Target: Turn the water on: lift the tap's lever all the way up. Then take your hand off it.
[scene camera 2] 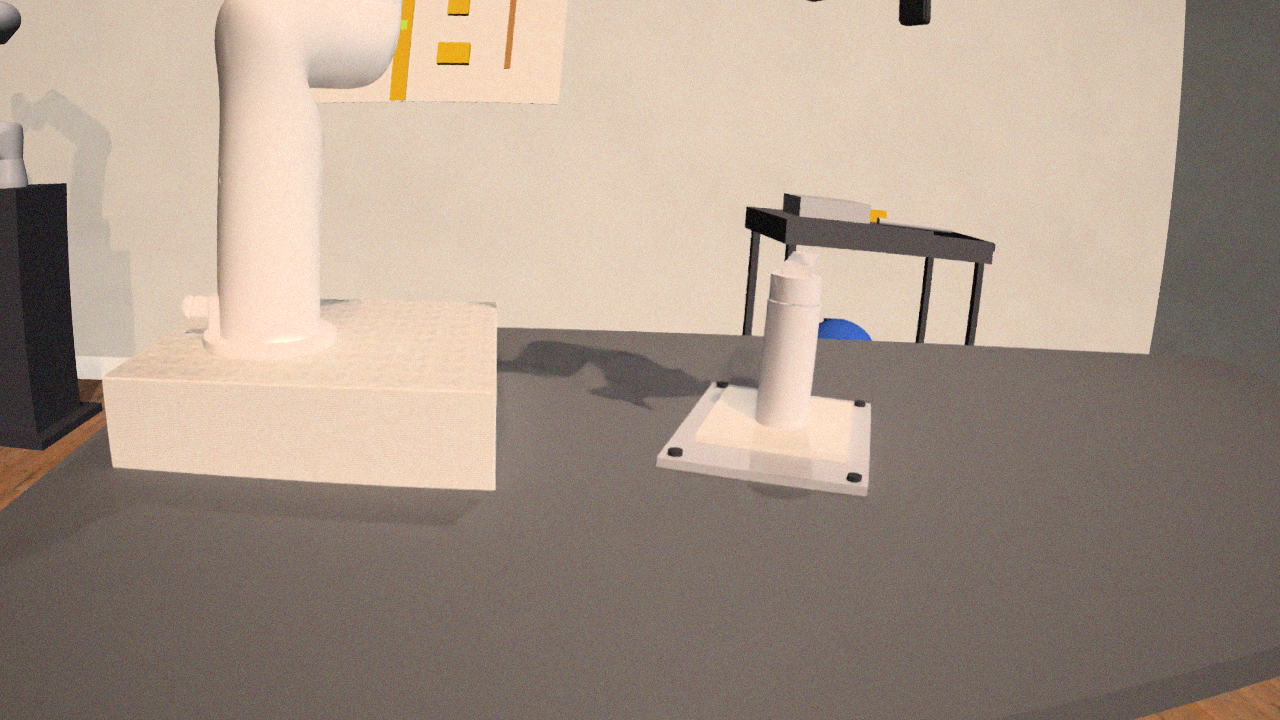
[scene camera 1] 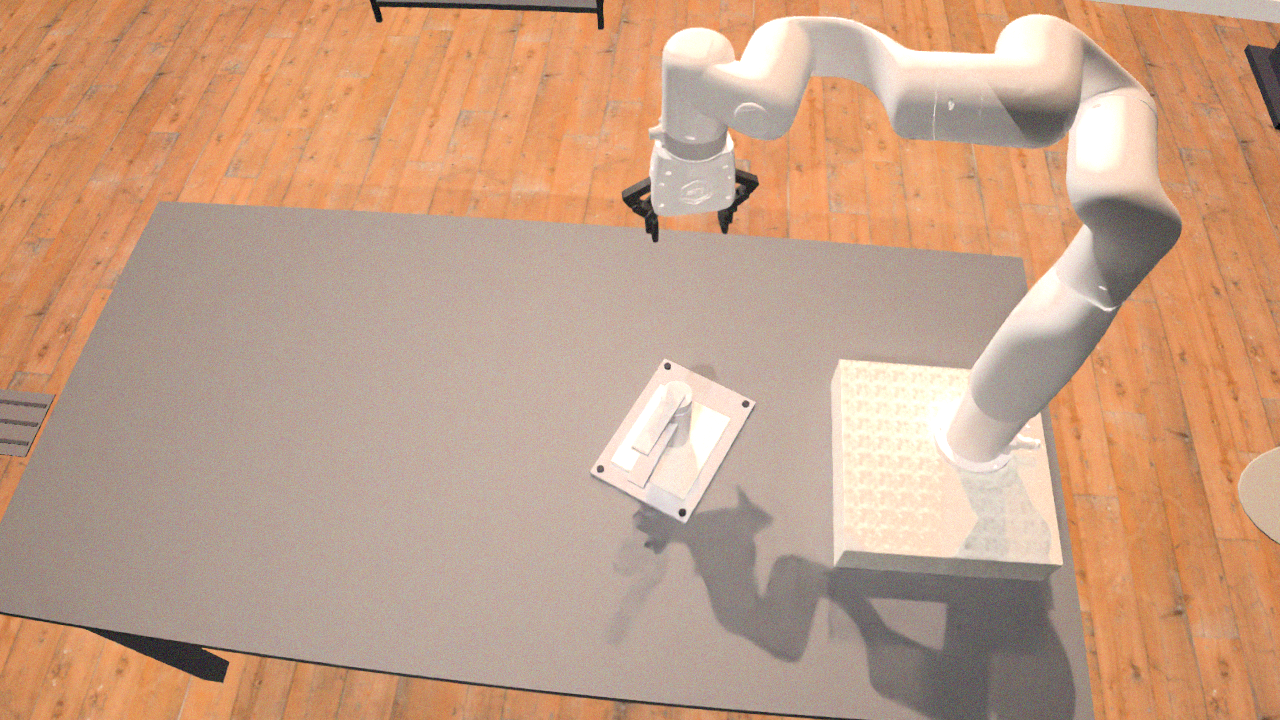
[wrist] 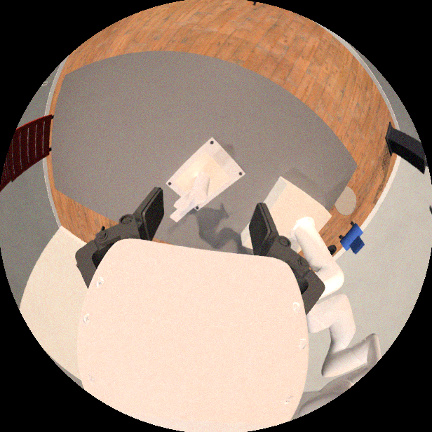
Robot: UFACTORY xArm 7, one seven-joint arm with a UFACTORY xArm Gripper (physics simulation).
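Places are measured from the arm's base along level axes (x ahead, y left, z up), in millimetres.
Where they show: gripper, fingertip midpoint: (scene camera 2: 869,12) (scene camera 1: 688,229); arm's base, origin of the base link: (scene camera 2: 269,341) (scene camera 1: 972,437).
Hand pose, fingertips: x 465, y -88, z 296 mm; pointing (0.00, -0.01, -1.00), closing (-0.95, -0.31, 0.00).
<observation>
Each offset is from my fingertips to the top centre of the thing. "spot": to the spot under its first point. Level surfaces: height alone.
The white tap @(spot: 235 mm down, 19 mm back, 141 mm left) (scene camera 1: 682,410) (scene camera 2: 787,362) (wrist: 200,189) stands upright on its square-cornered base plate @(spot: 363 mm down, 102 mm back, 66 mm left) (scene camera 1: 736,414) (scene camera 2: 680,438) (wrist: 232,172). Its flat lever @(215 mm down, 12 mm ahead, 171 mm left) (scene camera 1: 656,425) (scene camera 2: 803,261) reaches out from the cap over the spout @(272 mm down, 17 mm ahead, 186 mm left) (scene camera 1: 652,464), on the same side as the spout. In scene camera 2 the lever points away from the view and a small part shows above the cap; its exact tilt is hard to tell. My gripper (scene camera 1: 690,232) (wrist: 207,207) is open and empty, high up and well apart from the tap, fingers pointing down. In scene camera 2 fingertips show at the top edge.
The arm's pale base block (scene camera 1: 895,465) (scene camera 2: 304,429) (wrist: 295,205) stands on the grey table @(371 mm down) (scene camera 1: 358,402) (scene camera 2: 537,582) (wrist: 135,110), to the right of the tap in scene camera 1. A dark side table (scene camera 2: 877,234) stands by the wall beyond.
</observation>
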